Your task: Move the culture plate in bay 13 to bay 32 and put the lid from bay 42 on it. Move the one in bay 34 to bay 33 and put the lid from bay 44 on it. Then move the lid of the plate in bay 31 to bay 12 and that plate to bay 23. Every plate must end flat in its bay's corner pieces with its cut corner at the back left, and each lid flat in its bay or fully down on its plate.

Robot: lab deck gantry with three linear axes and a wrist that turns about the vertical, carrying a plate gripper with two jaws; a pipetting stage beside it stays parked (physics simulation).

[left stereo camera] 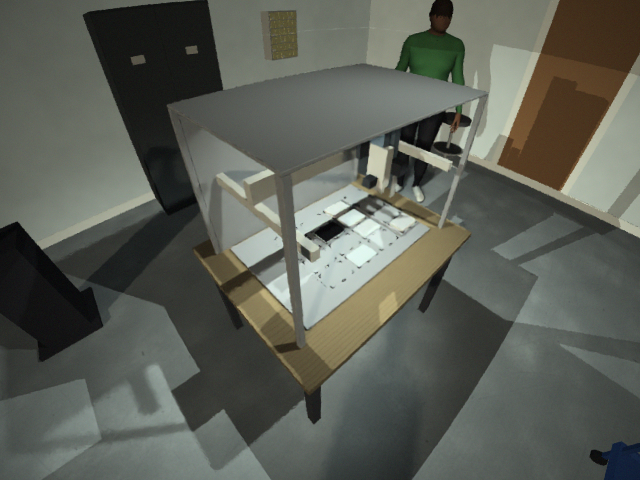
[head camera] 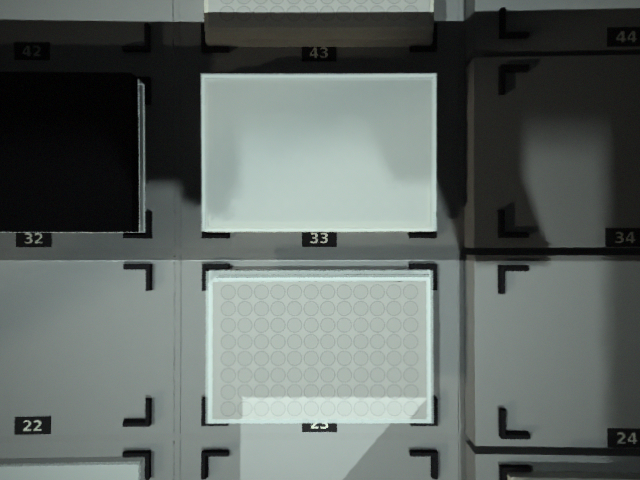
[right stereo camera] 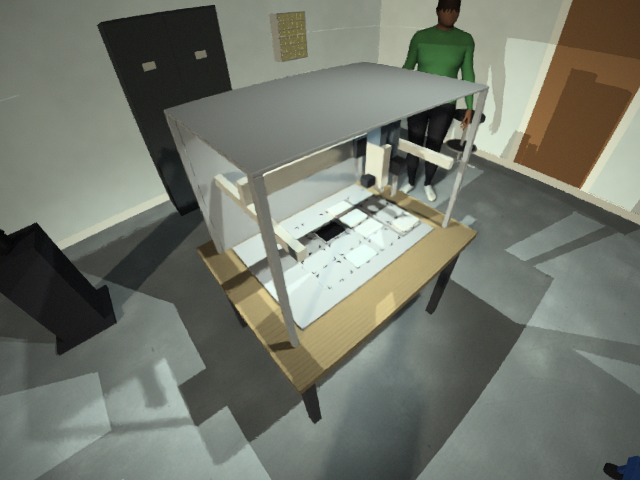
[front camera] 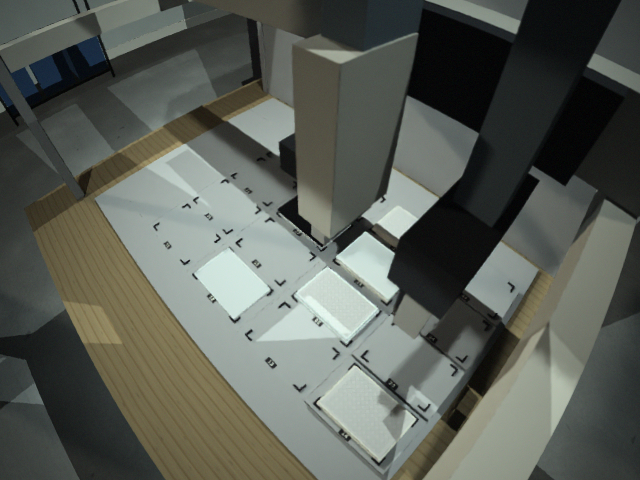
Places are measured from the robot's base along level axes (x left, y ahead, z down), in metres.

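Pixels of known places: gripper, fingertip midpoint: (left stereo camera: 384,192) (right stereo camera: 386,191); robot's base, origin of the base link: (left stereo camera: 332,287) (right stereo camera: 329,288) (front camera: 155,227).
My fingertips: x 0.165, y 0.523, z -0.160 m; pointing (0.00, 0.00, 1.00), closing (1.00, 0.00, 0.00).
Observation:
Ahead of a thing's pixels: the offset from my fingertips to its middle.
My gripper (front camera: 436,314) (left stereo camera: 393,189) (right stereo camera: 394,188) hangs raised over the right-hand bays, past bay 23. Its front jaw stands open and empty; the housing hides the rear jaw. The well plate {dx -0.015, dy -0.131, dz +0.153 m} (front camera: 338,304) (head camera: 318,351) lies unlidded in bay 23. Its cut corner is too faint to tell. The white lid {dx -0.122, dy -0.295, dz +0.156 m} (front camera: 232,282) (head camera: 67,471) lies in bay 12. The black lid {dx +0.092, dy -0.295, dz +0.148 m} (front camera: 303,221) (head camera: 67,155) covers the plate in bay 32, partly hidden in the front view. The white lid {dx +0.092, dy -0.131, dz +0.148 m} (front camera: 368,262) (head camera: 318,155) covers the plate in bay 33. Bays 13, 31 and 34 hold no plate.
The parked pipetting stage (front camera: 356,139) (left stereo camera: 378,167) hangs left of my gripper and hides part of the back bays. A well plate {dx +0.199, dy -0.131, dz +0.153 m} (front camera: 399,222) (head camera: 318,31) stands in bay 43. Another well plate {dx -0.122, dy +0.033, dz +0.139 m} (front camera: 367,413) stands in bay 14. A person (left stereo camera: 433,56) (right stereo camera: 442,56) stands behind the deck.

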